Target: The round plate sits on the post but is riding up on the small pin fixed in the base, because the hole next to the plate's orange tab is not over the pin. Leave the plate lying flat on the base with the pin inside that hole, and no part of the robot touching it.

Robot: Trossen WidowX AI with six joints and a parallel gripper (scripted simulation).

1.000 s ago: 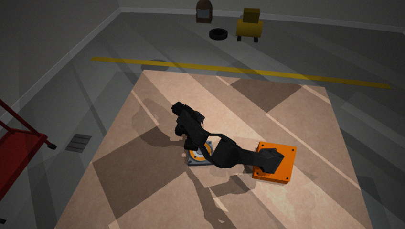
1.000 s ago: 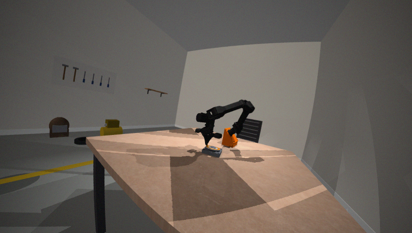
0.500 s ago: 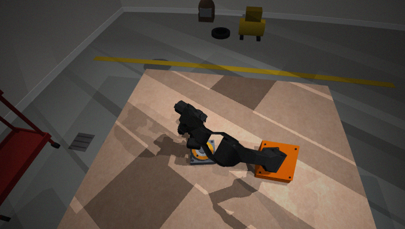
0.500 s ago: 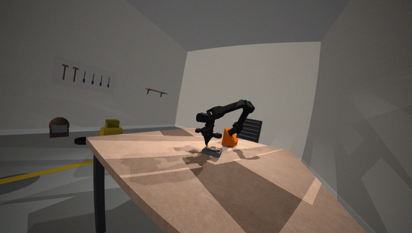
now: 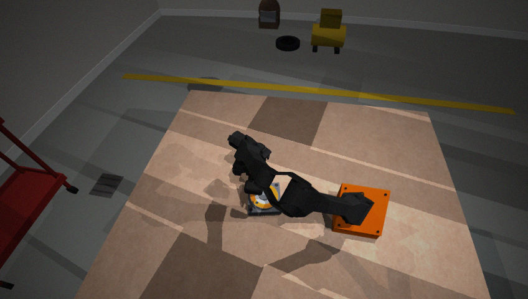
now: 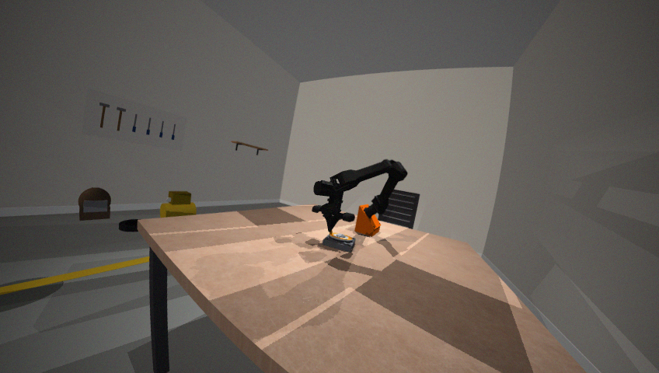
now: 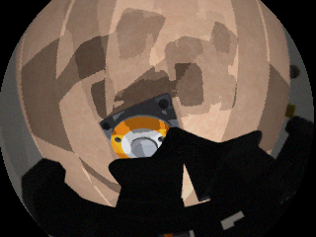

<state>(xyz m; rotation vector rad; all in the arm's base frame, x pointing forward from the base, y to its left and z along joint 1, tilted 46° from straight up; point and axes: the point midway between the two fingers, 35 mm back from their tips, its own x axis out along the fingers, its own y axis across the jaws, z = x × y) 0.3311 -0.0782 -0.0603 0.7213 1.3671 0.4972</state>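
Now: gripper tip 30 mm past the grey square base, 50 mm to the right of it and 30 mm above it. Also, from my gripper tip: round plate: 20 mm behind, 30 mm to the left, 10 mm below.
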